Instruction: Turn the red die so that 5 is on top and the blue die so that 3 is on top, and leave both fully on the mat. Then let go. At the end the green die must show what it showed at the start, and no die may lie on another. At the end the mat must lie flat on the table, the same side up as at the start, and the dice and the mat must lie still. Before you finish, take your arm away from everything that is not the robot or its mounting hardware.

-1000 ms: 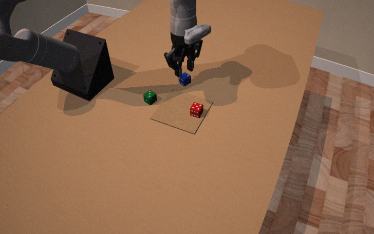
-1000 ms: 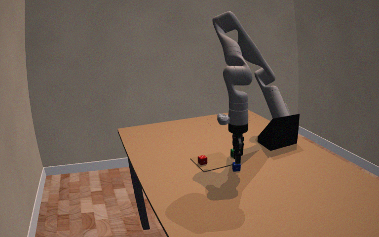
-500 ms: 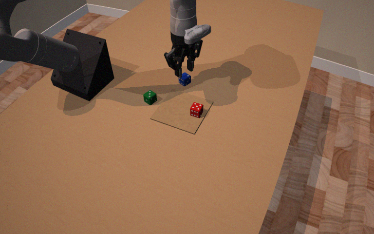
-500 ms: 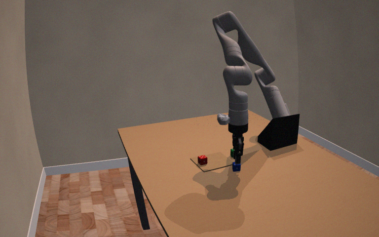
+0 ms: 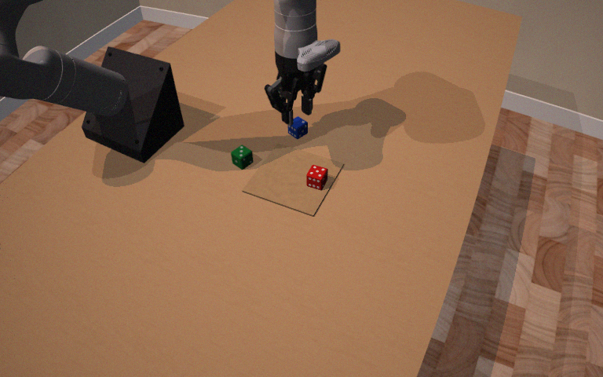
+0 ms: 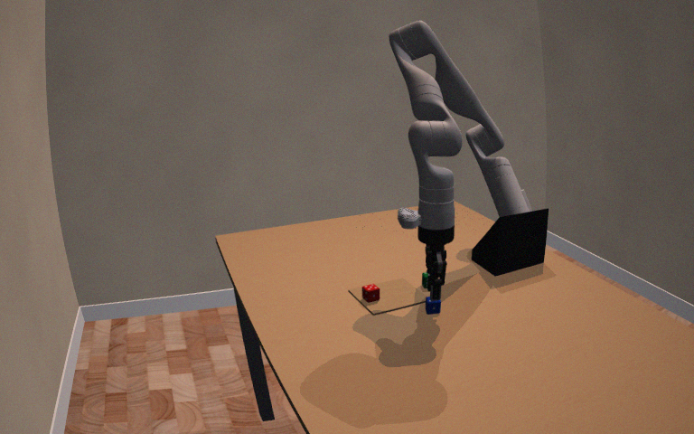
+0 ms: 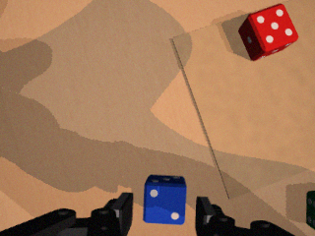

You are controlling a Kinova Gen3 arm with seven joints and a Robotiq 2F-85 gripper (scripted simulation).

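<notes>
Right now the blue die is 40 mm below my hand. Also, from my hand: thin tan mat 110 mm to the right, 70 mm ahead, 50 mm below; then red die 110 mm ahead, 100 mm to the right, 40 mm below; then green die 130 mm to the right, 40 mm below, 40 mm behind.
</notes>
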